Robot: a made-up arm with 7 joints.
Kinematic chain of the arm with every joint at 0, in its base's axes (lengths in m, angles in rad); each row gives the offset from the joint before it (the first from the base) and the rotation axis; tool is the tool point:
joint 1: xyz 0 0.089 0 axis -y
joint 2: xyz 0 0.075 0 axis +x
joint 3: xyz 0 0 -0.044 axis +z
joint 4: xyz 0 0 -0.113 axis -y
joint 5: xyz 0 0 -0.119 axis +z
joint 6: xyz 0 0 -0.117 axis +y
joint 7: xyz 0 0 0 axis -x
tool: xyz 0 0 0
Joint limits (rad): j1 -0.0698..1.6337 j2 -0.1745..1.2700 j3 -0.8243..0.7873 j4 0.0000..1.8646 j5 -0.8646..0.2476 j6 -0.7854..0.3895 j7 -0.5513..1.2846
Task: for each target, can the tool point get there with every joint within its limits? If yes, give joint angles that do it. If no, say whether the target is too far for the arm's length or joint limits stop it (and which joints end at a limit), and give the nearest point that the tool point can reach.
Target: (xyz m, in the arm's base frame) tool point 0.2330 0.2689 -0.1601
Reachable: yes | joints 0.1568 1.0240 -0.4981 1.4273 -0.0254 -0.6638 -0.1743
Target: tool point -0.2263 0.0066 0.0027
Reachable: no: joint limits stop it (at a limit: joint 1, joint 2, joint 3, joint 4) | nearest point 0.0488 -0.0147 0.1568 | short by 0.316 m
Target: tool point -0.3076 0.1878 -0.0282
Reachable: no: joint limits stop it (at a limit: joint 1, joint 2, joint 3, joint 4) | nearest point -0.1363 0.2961 0.1512 | short by 0.271 m
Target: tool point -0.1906 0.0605 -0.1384
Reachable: no: joint limits stop it (at a limit: joint 1, joint 2, joint 4) | nearest point -0.0270 0.0958 -0.3861 | short by 0.299 m
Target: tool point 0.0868 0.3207 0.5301
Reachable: no: too far | nearest point 0.0914 0.3031 0.2415 | short by 0.289 m
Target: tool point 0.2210 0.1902 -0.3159
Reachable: yes | joints 0.4039 -0.0208 0.4064 0.3734 -0.7318 -0.4023 0.6266
